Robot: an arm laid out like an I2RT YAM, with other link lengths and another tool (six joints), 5 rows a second.
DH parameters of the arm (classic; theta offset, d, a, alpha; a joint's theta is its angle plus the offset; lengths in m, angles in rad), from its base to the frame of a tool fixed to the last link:
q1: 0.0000 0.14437 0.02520 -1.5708
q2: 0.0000 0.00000 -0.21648 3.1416
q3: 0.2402 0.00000 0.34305 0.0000
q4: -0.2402 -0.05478 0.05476 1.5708
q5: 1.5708 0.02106 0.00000 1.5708
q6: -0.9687 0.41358 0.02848 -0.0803
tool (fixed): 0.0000 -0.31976 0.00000 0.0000
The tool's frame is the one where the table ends.
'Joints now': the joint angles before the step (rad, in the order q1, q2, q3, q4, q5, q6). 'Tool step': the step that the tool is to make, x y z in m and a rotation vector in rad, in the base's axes. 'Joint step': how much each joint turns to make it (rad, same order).
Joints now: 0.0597, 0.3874, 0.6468, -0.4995, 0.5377, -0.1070
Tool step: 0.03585, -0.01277, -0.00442, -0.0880, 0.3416, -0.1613
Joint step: -0.0023, 0.3663, 0.2739, -0.2561, 0.1721, 0.0023
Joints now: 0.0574, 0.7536, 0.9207, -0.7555, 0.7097, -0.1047
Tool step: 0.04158, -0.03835, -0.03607, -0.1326, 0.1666, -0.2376
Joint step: -0.0755, 0.2575, 0.0702, 0.0174, 0.2072, 0.0004
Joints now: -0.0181, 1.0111, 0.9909, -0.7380, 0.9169, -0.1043
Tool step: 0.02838, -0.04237, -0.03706, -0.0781, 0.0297, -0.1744
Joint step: -0.0935, 0.1694, 0.0003, 0.1458, 0.1137, -0.0016
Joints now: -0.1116, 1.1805, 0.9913, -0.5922, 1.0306, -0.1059
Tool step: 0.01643, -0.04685, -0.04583, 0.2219, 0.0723, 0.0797
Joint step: -0.1697, 0.0832, -0.0004, 0.0171, -0.3190, -0.0633
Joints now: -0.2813, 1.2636, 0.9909, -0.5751, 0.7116, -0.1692
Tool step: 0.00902, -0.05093, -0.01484, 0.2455, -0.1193, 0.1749
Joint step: -0.2137, 0.0321, -0.0008, 0.1003, -0.4654, -0.1045
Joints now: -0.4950, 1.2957, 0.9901, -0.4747, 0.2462, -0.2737
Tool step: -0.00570, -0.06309, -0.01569, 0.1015, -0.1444, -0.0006
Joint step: -0.1819, 0.0824, 0.0000, 0.1473, -0.2445, -0.0023
